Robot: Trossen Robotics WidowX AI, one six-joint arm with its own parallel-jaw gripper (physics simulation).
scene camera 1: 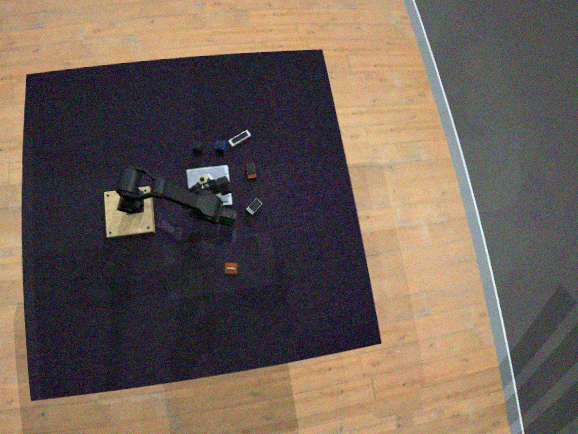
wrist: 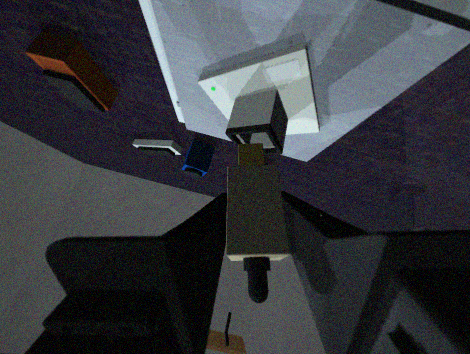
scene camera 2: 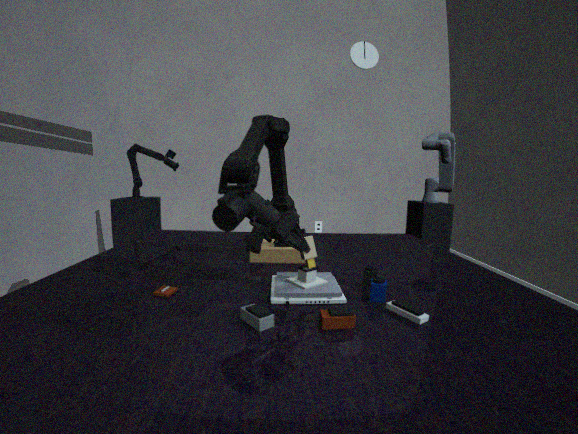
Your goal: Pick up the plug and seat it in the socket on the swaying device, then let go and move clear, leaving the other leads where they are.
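The plug, a beige block with a yellow tip point(scene camera 1: 203, 178) point(scene camera 2: 311, 248) point(wrist: 256, 215), is held between the fingers of my gripper point(scene camera 2: 306, 246) point(wrist: 253, 198), which is shut on it. A short black cable stub shows at its rear in the wrist view. The socket, a grey box with a dark-rimmed opening point(scene camera 2: 307, 275) point(wrist: 254, 112), stands on a white plate point(scene camera 2: 320, 282) point(wrist: 300, 95) with a green dot, on the grey-white device point(scene camera 1: 194, 173) point(scene camera 2: 281, 290) point(wrist: 350, 65). The yellow tip is at the socket's mouth, overlapping its rim in the wrist view. Whether it is inside is unclear.
Around the device lie an orange block point(scene camera 1: 251, 171) point(scene camera 2: 338, 321) point(wrist: 70, 65), a grey block point(scene camera 1: 254, 206) point(scene camera 2: 257, 318), a blue block point(scene camera 1: 220, 146) point(scene camera 2: 378, 291) point(wrist: 199, 154), a long white piece point(scene camera 1: 239, 138) point(scene camera 2: 407, 312) and a black block point(scene camera 1: 197, 149). A flat orange piece point(scene camera 1: 231, 269) point(scene camera 2: 165, 291) lies farther off.
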